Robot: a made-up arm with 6 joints.
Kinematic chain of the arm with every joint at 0, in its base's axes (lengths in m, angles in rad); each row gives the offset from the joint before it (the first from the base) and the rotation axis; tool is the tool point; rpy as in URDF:
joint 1: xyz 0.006 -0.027 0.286 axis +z
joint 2: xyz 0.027 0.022 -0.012 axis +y
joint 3: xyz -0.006 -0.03 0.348 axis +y
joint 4: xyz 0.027 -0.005 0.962 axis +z
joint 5: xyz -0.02 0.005 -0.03 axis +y
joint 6: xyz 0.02 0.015 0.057 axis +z
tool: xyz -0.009 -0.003 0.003 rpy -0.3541 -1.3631 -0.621
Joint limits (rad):
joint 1: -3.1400..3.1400
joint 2: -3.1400..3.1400
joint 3: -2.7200..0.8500
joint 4: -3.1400..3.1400
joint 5: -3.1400..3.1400
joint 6: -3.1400..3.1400
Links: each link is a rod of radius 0.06 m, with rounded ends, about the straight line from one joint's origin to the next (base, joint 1, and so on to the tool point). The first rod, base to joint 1, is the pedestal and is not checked.
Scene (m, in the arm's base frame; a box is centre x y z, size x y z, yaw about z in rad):
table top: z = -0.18
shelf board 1: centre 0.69 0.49 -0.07 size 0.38 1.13 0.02 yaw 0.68
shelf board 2: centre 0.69 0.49 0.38 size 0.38 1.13 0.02 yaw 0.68
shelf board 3: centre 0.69 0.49 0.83 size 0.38 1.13 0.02 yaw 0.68
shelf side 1: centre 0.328 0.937 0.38 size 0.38 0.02 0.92 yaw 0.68
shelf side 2: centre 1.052 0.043 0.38 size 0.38 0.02 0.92 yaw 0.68
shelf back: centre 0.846 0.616 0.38 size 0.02 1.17 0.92 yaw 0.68
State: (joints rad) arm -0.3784 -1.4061 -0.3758 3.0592 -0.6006 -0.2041
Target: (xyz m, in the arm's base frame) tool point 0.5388 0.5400 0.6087
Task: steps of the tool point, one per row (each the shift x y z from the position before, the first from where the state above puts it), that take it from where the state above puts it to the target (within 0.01 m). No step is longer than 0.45 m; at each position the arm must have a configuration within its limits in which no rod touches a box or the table.
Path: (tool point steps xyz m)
1: 0.2065 0.2868 0.2070
2: 0.3007 0.1638 0.1741
3: 0.3222 0.0239 0.1233
4: 0.2786 -0.0913 0.0620
5: 0.2002 -0.1544 -0.0004
6: 0.1246 -0.1631 -0.0539
7: 0.0808 -0.1377 -0.0905
8: 0.0296 0.0290 0.0289
9: 0.0428 0.0366 0.0181
10: 0.0525 0.0415 0.0024
11: 0.0570 0.0434 -0.0156
12: 0.0562 0.0421 -0.0338

